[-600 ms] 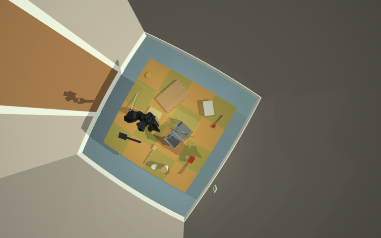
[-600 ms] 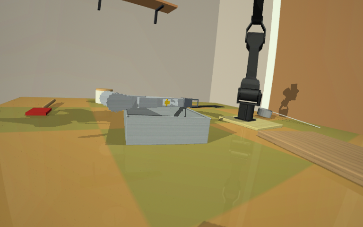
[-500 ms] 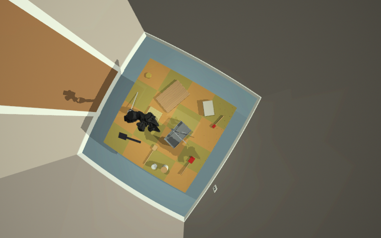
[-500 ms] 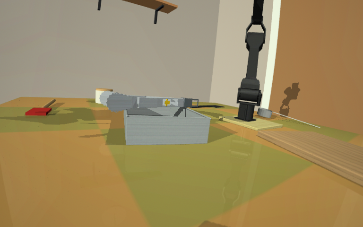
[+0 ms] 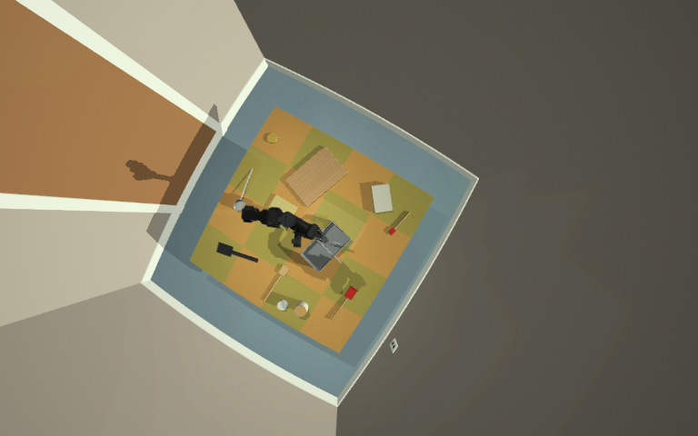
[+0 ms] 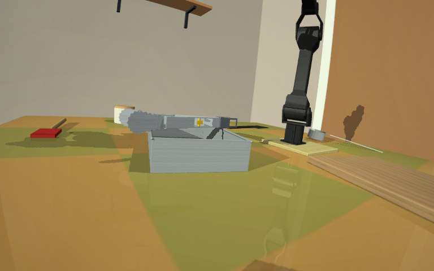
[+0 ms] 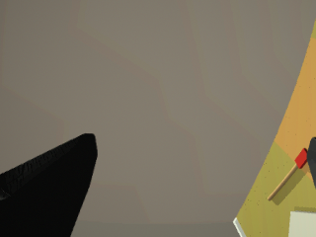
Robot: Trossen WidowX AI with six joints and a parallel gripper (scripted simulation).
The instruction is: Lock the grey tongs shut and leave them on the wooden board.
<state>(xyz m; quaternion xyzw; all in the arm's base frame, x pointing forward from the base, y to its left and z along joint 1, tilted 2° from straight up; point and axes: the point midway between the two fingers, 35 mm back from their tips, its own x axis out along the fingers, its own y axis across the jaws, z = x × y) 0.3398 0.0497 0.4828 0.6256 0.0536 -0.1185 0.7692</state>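
The yellow lock piece lies 41 cm below my gripper tip, 5 cm to the right of it and 1 cm behind it. Also, from my gripper tip: grey roasting tin 45 cm below, 10 cm to the right, 1 cm behind; then white block 46 cm below, 35 cm to the left, 19 cm ahead; then thin tong arm 41 cm below, 11 cm to the right, 2 cm ahead.
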